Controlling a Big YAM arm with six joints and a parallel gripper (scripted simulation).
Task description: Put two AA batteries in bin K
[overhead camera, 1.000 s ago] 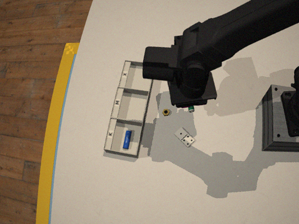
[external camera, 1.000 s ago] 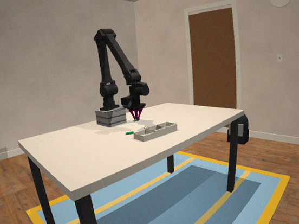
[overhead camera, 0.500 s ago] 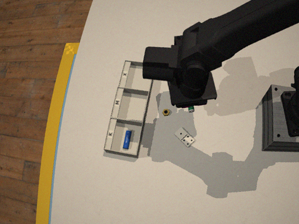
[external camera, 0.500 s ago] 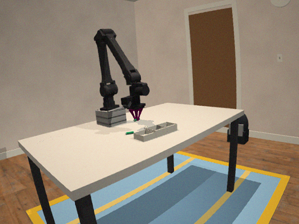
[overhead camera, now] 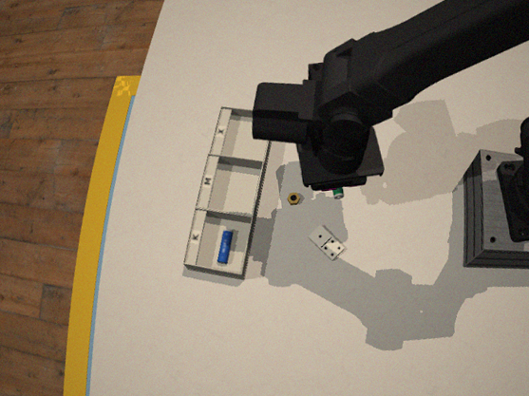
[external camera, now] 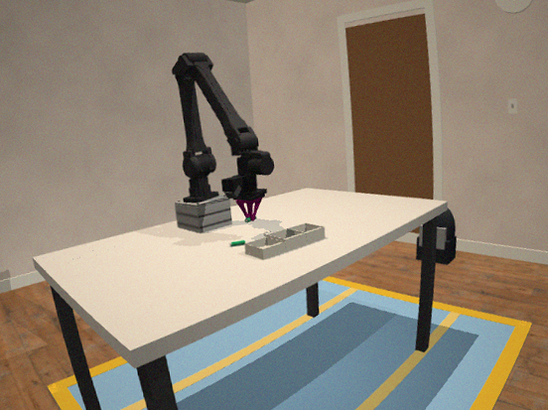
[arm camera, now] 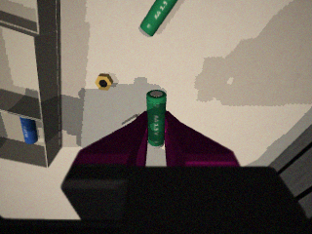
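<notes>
My hand is 16 cm short of the blue AA battery, 6 cm to the right of it and 6 cm above it. Round my hand: brass hex nut (6 cm ahead, 7 cm below); then white domino (2 cm ahead, 7 cm to the left, 6 cm below); then bin (15 cm ahead, 2 cm to the right, 5 cm below).
</notes>
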